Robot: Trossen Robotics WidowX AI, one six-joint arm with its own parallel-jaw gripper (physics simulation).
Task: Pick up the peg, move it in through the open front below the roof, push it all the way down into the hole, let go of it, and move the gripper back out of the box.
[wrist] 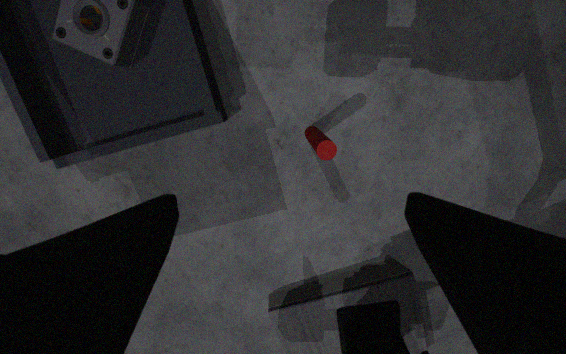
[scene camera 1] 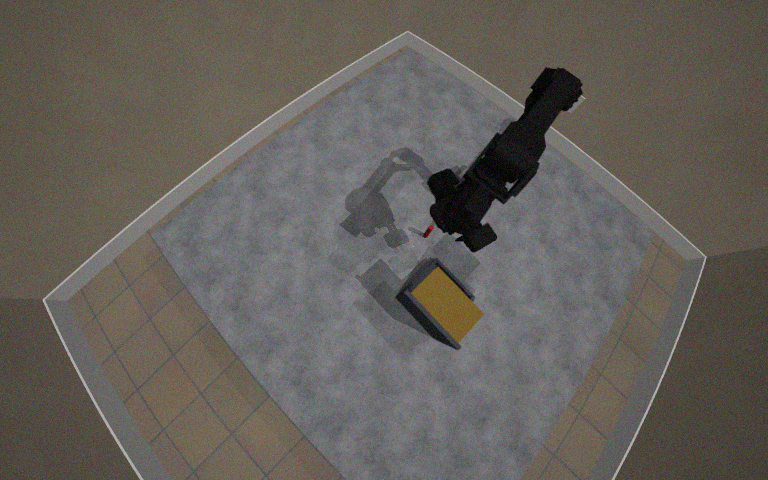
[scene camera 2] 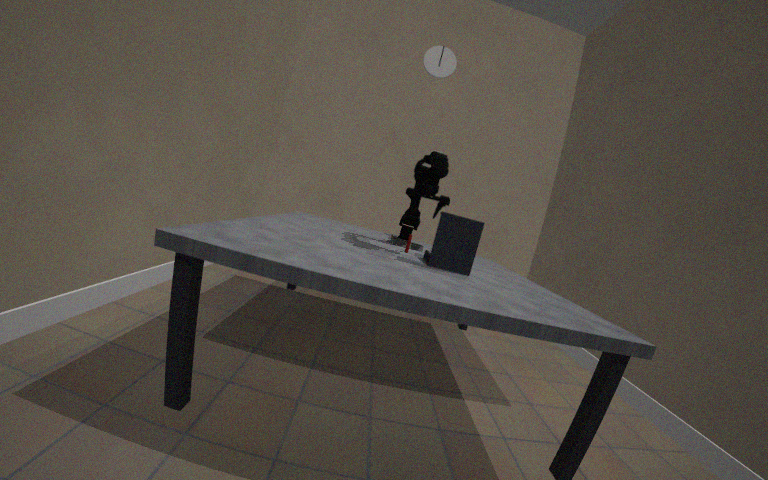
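The red peg stands upright on the table, between the arm's base and the box. The dark box has a yellow roof. In the wrist view, a grey block with a round hole and dark screws shows inside it at the upper left, partly cut off. My gripper is open and empty, high above the table. In the wrist view the peg shows above and slightly right of the midpoint between the fingertips, well below them in height.
The arm's base plate shows at the bottom of the wrist view, with the dark base by it. The box stands on the grey table. Shadows of the arm and box fall across the table. A wall clock hangs behind.
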